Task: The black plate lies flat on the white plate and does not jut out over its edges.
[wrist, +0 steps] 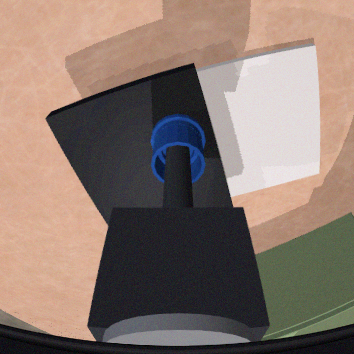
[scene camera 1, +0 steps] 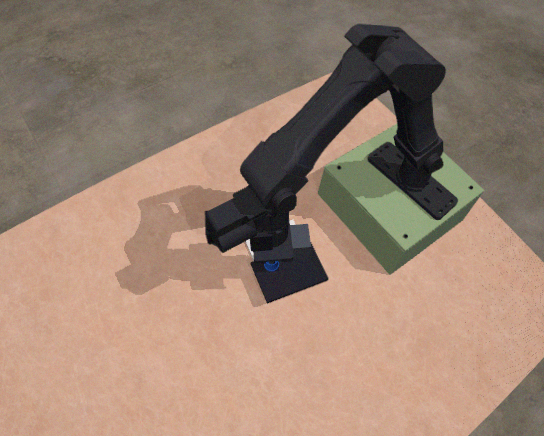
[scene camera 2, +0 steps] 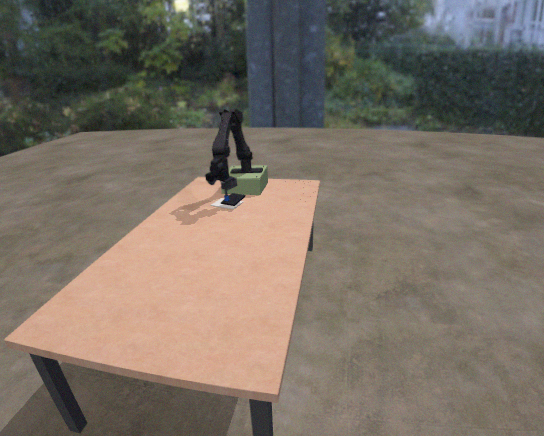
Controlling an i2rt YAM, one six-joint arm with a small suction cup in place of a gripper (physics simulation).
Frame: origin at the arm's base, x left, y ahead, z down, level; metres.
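Seen in the pictures: end effector, tool point: [wrist: 177, 130] [scene camera 1: 272, 266] [scene camera 2: 227, 201]; arm's base, origin of the base link: [scene camera 1: 411, 180] [scene camera 2: 246, 171].
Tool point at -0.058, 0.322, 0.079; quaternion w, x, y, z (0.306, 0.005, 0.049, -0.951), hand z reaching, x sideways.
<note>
Offsets run from my tool point to a thing's top centre, as dx, dy, dz. Level surfaces: height alone.
My gripper [scene camera 1: 271, 266] [scene camera 2: 227, 199] [wrist: 178, 145], a blue suction cup, is on the top face of the black plate @[+0.031, -0.017, -0.019] [scene camera 1: 295, 280] [scene camera 2: 234, 200] [wrist: 100, 145] and holds it a little above the white plate and table. The cup sits off the black plate's middle, toward one edge. The white plate @[-0.012, -0.040, +0.025] [scene camera 2: 218, 203] [wrist: 280, 120] lies on the table. In the wrist view it shows to the right of the black plate, and the black plate juts out well past it to the left. In scene camera 1 the white plate is mostly hidden under the arm and black plate.
The arm stands on a green box [scene camera 1: 360, 200] [scene camera 2: 253, 185] [wrist: 305, 265] close to the plates. The wooden table @[dz +0.030] [scene camera 1: 225, 370] [scene camera 2: 200, 280] carries the box and plates. Shadows of the arm and black plate fall on the table beside them.
</note>
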